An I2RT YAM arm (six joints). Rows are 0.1 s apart.
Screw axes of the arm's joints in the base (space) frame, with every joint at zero. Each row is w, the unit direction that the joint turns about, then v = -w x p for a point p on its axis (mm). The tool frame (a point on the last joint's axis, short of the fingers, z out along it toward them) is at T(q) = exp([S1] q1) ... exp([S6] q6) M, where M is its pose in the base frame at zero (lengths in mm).
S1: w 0 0 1 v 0 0 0
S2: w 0 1 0 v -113.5 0 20
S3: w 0 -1 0 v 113.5 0 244
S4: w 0 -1 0 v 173.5 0 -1
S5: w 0 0 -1 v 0 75 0
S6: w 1 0 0 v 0 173.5 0
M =
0 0 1 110.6
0 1 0 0
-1 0 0 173.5
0 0 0 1
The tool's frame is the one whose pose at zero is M.
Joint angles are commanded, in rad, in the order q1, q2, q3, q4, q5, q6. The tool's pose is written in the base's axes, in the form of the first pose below.
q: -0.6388, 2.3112, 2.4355, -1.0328, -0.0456, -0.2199
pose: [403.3 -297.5 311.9 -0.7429 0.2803 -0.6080 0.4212 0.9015 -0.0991]
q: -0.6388, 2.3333, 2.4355, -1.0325, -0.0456, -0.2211
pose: [406.7 -300.0 301.2 -0.7538 0.2870 -0.5911 0.4186 0.9031 -0.0954]
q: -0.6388, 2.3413, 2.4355, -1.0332, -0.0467, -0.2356
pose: [407.9 -300.9 297.3 -0.7638 0.2768 -0.5831 0.4064 0.9081 -0.1012]
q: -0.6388, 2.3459, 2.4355, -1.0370, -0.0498, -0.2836
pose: [408.4 -301.1 294.8 -0.7859 0.2355 -0.5718 0.3669 0.9219 -0.1246]
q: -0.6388, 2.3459, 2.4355, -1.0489, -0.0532, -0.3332
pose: [407.6 -300.3 294.1 -0.8079 0.1932 -0.5568 0.3245 0.9345 -0.1466]
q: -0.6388, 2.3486, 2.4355, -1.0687, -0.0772, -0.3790
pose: [407.0 -298.9 291.6 -0.8274 0.1550 -0.5398 0.2733 0.9508 -0.1460]
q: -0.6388, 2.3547, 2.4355, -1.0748, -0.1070, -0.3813
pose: [408.0 -298.3 288.3 -0.8278 0.1539 -0.5395 0.2564 0.9591 -0.1198]
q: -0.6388, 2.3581, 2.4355, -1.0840, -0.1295, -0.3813
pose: [408.2 -297.5 286.2 -0.8291 0.1561 -0.5369 0.2449 0.9646 -0.0977]
